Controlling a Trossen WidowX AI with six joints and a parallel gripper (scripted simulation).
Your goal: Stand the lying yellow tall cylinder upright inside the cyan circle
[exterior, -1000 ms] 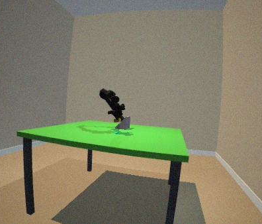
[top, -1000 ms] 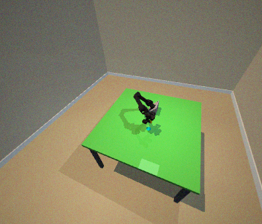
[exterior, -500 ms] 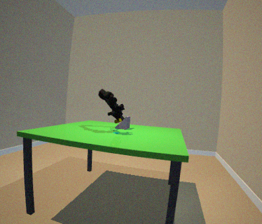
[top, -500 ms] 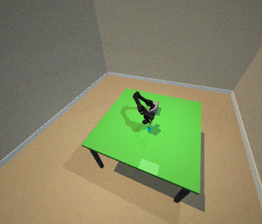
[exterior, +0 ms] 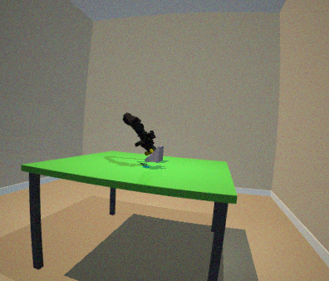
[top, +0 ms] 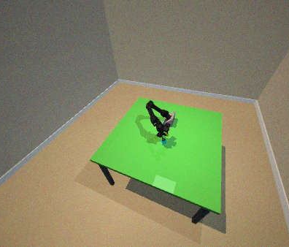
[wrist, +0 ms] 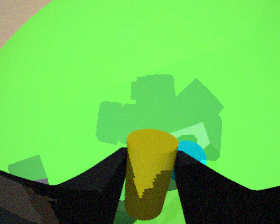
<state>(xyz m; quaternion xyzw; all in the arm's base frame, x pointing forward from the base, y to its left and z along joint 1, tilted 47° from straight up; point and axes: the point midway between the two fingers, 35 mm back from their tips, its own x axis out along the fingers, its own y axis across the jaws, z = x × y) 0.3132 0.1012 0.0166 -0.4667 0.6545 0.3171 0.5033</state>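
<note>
Right now the cyan circle is 20 mm ahead of my gripper tip, 20 mm to the right of it and 120 mm below it. Also, from my gripper tip: yellow tall cylinder (10 mm behind, 20 mm to the right, 10 mm below).
</note>
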